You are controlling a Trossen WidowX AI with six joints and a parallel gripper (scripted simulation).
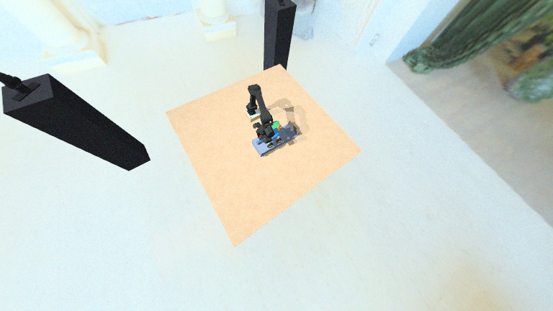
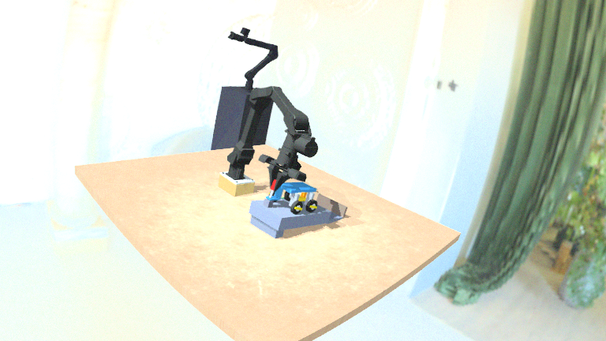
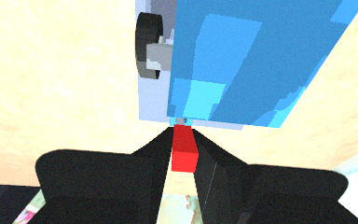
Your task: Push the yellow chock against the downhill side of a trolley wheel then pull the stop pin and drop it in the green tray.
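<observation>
My gripper tip is now 22 cm to the right of the green tray, 15 cm above it and 10 cm past it. Also, from my gripper tip: blue-topped trolley: 10 cm to the left, 3 cm below, 2 cm ahead; then grey ramp: 10 cm to the left, 10 cm below, 2 cm ahead; then red-headed stop pin: right at my gripper tip.
</observation>
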